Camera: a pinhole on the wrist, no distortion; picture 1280 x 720 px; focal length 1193.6 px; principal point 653.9 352.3 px. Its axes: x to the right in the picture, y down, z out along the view. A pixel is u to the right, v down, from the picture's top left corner.
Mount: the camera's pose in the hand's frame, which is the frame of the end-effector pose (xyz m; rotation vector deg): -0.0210 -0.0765 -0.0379 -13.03 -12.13 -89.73
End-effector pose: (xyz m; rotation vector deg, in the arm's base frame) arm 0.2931 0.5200 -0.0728 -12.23 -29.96 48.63
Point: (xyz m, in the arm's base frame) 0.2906 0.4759 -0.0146
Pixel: 635.5 424.4
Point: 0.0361 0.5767 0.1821
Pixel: 453.9 378.8
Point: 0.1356 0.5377 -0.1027
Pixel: outside the picture
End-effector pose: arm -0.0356 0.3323 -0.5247 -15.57 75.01 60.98
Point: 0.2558 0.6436 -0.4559
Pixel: 866.0 542.9
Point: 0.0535 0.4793 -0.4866
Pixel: 446.0 589.1
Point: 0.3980 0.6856 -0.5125
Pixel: 1132.1 638.1
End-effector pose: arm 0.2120 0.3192 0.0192 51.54 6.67 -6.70
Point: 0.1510 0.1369 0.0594
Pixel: 1089.3 118.2
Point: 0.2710 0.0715 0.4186
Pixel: 430.4 411.3
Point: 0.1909 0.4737 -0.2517
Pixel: behind the camera
